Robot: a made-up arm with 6 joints.
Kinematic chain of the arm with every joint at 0, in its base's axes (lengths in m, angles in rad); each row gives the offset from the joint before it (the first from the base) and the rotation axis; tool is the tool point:
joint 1: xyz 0 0 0.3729 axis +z
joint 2: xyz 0.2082 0 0 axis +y
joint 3: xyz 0 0 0.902 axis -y
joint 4: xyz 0 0 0.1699 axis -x
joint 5: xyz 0.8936 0 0 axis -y
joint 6: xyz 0.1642 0 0 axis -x
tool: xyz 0 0 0
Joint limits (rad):
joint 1: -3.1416..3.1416
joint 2: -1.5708..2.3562
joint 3: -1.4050..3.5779
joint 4: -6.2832..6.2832
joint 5: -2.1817..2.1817
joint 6: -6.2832..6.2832
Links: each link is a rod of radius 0.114 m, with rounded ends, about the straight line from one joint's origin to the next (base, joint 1, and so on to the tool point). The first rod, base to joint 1, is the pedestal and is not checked.
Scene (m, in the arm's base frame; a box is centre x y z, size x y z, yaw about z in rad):
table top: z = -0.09
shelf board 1: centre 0.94 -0.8 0.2 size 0.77 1.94 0.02 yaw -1
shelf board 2: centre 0.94 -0.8 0.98 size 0.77 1.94 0.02 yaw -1
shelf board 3: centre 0.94 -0.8 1.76 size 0.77 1.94 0.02 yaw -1
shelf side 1: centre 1.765 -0.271 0.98 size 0.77 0.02 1.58 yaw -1
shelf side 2: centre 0.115 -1.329 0.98 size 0.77 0.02 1.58 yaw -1
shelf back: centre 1.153 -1.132 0.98 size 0.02 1.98 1.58 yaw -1
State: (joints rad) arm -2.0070 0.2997 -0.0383 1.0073 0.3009 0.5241
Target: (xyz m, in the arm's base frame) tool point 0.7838 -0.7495 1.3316
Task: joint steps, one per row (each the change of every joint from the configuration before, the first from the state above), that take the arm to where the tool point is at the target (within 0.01 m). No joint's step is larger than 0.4 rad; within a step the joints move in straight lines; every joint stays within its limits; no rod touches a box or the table.
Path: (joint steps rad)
1: -0.0827 -0.3940 -0.2832 0.2718 -0.0723 0.1285
2: -0.0828 -0.3941 -0.2833 0.2717 -0.0723 0.1285
3: -0.0827 -0.3940 -0.2832 0.2718 -0.0723 0.1285
4: -0.0828 -0.3940 -0.2832 0.2717 -0.0723 0.1285
5: 0.3387 0.0867 0.0956 -0.1946 0.1054 -0.1028
6: 0.3387 0.0868 0.0957 -0.1947 0.1054 -0.1028
7: 0.3387 0.0868 0.0956 -0.1946 0.1054 -0.1028
8: 0.3386 0.0868 0.0957 -0.1946 0.1054 -0.1028
9: 0.3387 0.0868 0.0956 -0.1947 0.1054 -0.1028
10: -0.0889 0.3188 0.1825 -0.0246 -0.0380 0.0000
11: -0.0889 0.3189 0.1825 -0.0247 -0.0380 0.0000

